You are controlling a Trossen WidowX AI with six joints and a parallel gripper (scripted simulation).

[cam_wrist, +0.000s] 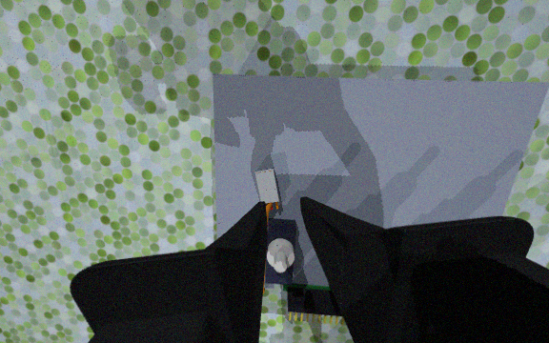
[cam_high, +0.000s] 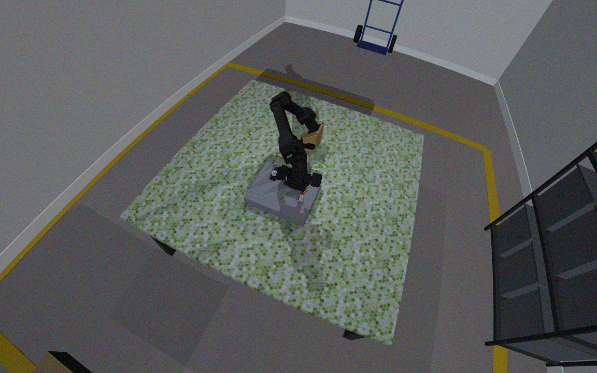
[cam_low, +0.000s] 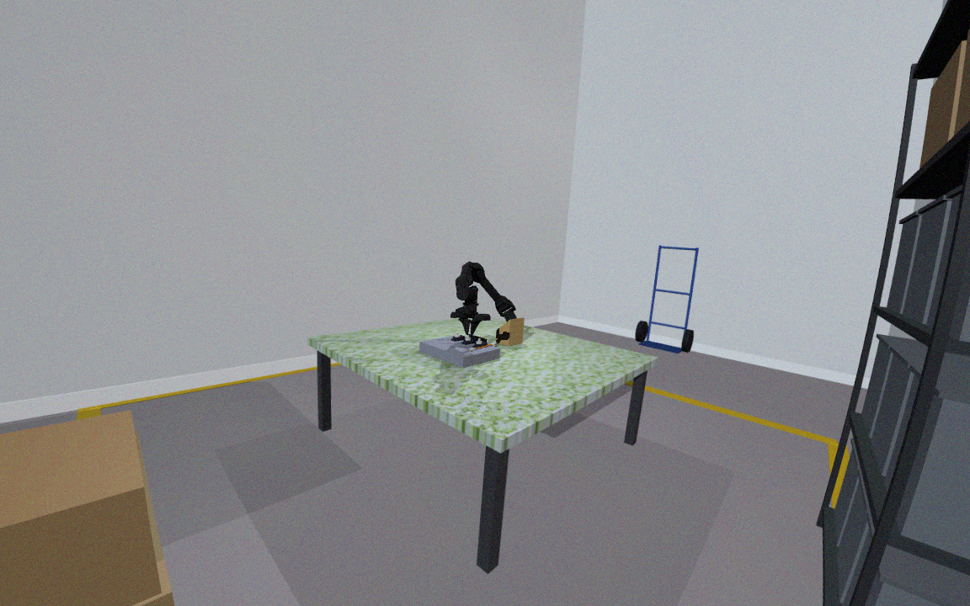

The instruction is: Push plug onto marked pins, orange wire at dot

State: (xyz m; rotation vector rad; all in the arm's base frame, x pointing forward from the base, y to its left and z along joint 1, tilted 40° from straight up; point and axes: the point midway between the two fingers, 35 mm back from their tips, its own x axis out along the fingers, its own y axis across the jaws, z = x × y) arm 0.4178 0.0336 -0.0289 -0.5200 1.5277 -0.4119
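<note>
My gripper tip is 14 cm past the blue band, 9 cm to the left of it and 4 cm above it. The rest, counted from my gripper tip: grey holder (2 cm ahead, 8 cm to the right, 9 cm below).
</note>
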